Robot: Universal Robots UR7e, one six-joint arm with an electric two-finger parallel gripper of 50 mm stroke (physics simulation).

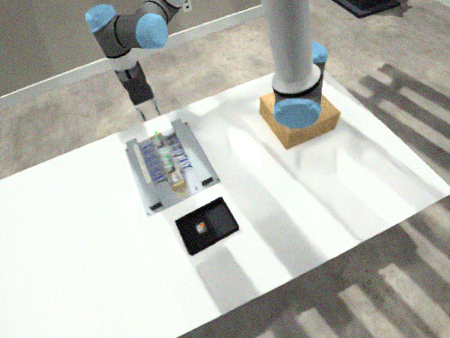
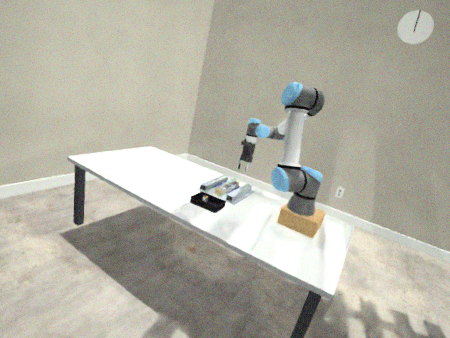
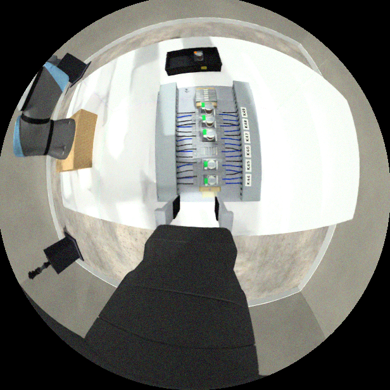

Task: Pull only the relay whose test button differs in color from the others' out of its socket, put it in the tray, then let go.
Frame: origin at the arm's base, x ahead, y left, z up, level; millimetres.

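Seen in the pictures: gripper, fingertip midpoint: [image 1: 152, 116] [image 2: 241, 170]; arm's base, link origin: [image 2: 300, 209].
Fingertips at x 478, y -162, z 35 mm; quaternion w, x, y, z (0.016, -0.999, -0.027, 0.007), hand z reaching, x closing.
Note:
Offsets run from my fingertips to a thing's middle. "spot": to the spot under its first point. Level surfaces: height alone.
A relay with an orange test button {415 mm left, 28 mm back, 97 mm down} [image 1: 201, 227] [image 3: 198, 56] [image 2: 205, 198] lies in the black tray {spot: 368 mm left, 119 mm back, 88 mm down} [image 1: 223, 202] [image 3: 172, 70] [image 2: 217, 208]. The relay panel {spot: 152 mm left, 123 mm back, 119 mm down} [image 1: 204, 155] [image 3: 250, 175] [image 2: 241, 193] lies beyond the tray. Relays with green test buttons [image 3: 210, 164] sit in a row of sockets on it. One socket [image 3: 208, 151], in line with the K46 label, holds no relay. My gripper [image 1: 150, 116] [image 2: 243, 169] [image 3: 197, 202] is open and empty, in the air past the panel's far end, away from the tray.
The arm's base stands on a wooden block [image 1: 310, 131] [image 2: 300, 223] [image 3: 86, 140] on the white table {122 mm down} [image 1: 75, 240]. Grey wire ducts [image 3: 167, 145] run along both sides of the row, with blue and black wires inside them.

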